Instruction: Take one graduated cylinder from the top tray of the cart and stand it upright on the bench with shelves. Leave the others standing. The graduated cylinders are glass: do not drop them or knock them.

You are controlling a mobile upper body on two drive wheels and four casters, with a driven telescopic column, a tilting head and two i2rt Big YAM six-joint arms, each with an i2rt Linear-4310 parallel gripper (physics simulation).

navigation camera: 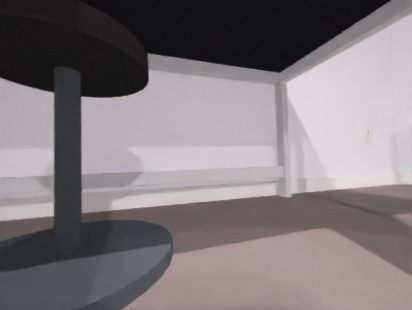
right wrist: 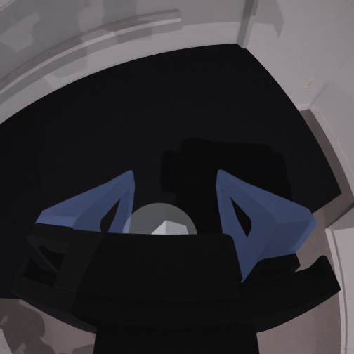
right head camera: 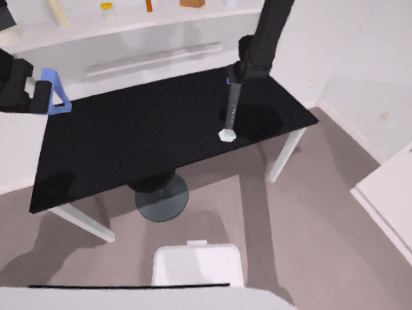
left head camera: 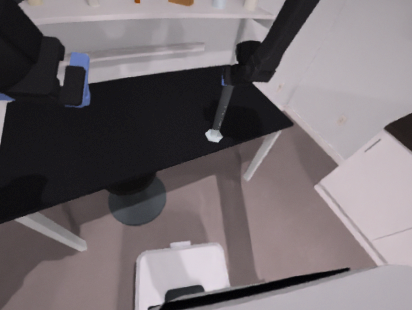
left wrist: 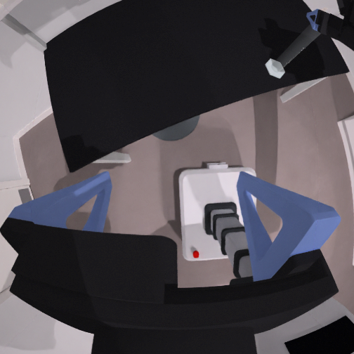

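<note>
A clear graduated cylinder point(left head camera: 222, 107) point(right head camera: 232, 107) point(left wrist: 300, 47) with a pale hexagonal base stands upright on the black bench top point(left head camera: 125, 125) point(right head camera: 130, 130) point(left wrist: 150, 60) point(right wrist: 100, 115), near its front edge toward the right end. My right gripper point(left head camera: 225, 78) point(right head camera: 231, 80) point(right wrist: 174, 177) is partly open around the cylinder's upper end. In the right wrist view the round glass rim point(right wrist: 160, 215) shows between the parted blue fingers, and the black gripper body hides its lower part. My left gripper point(left wrist: 173, 178) is wide open and empty, at the left of both head views. The cart and the other cylinders do not show.
A white shelf point(left head camera: 125, 15) point(right head camera: 150, 25) with small bottles runs above the back of the bench. A stool point(left head camera: 137, 202) point(right head camera: 162, 200) point(navigation camera: 67, 150) stands partly under the bench. A white cabinet point(left head camera: 360, 175) is at the right. My white base point(left head camera: 185, 265) point(left wrist: 195, 190) is in front.
</note>
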